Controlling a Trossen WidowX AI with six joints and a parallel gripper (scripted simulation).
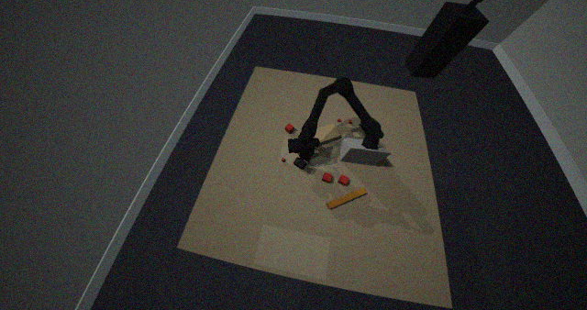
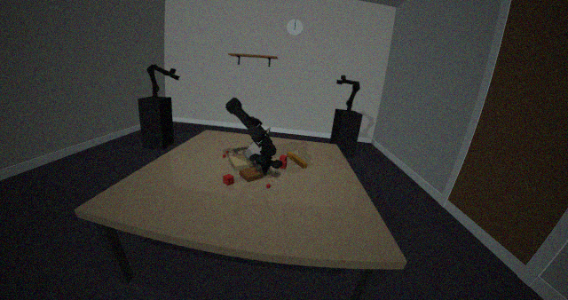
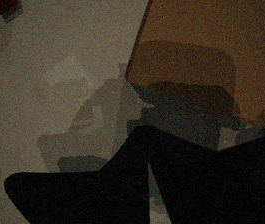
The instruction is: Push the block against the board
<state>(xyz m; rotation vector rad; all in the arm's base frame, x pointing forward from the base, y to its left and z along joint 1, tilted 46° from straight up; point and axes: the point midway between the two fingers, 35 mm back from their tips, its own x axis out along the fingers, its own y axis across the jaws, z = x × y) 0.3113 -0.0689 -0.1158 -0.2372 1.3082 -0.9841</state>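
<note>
The square block is 30 mm ahead of my gripper tip, 80 mm to the right of it and 10 mm above it. From my gripper tip the other things lie so: yellow board (230 mm behind, 210 mm to the left, 10 mm above).
</note>
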